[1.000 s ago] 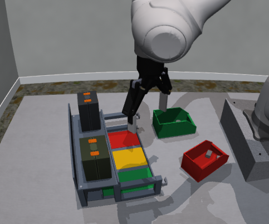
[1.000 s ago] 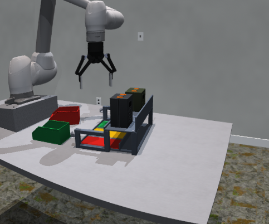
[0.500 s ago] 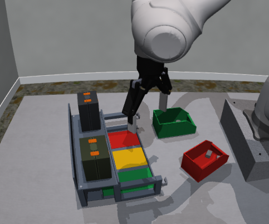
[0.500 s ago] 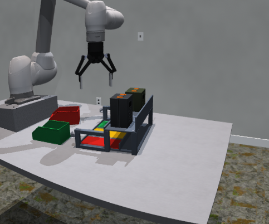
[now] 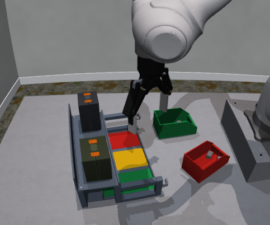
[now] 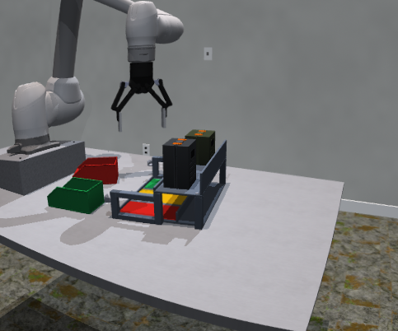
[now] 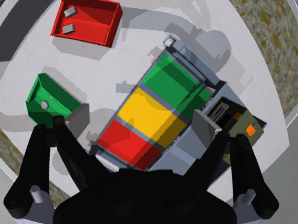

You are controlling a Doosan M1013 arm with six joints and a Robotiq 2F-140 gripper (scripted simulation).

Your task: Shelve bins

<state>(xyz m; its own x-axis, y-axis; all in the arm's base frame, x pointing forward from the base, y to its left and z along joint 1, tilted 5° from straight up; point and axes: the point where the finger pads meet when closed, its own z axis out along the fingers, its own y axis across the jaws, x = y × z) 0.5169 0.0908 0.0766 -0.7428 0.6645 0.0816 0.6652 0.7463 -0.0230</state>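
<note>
Right now the red bin is 230 mm behind my hand and 190 mm below it. From my hand the other things lie so: green bin (220 mm to the right, 190 mm below, 130 mm behind).
</note>
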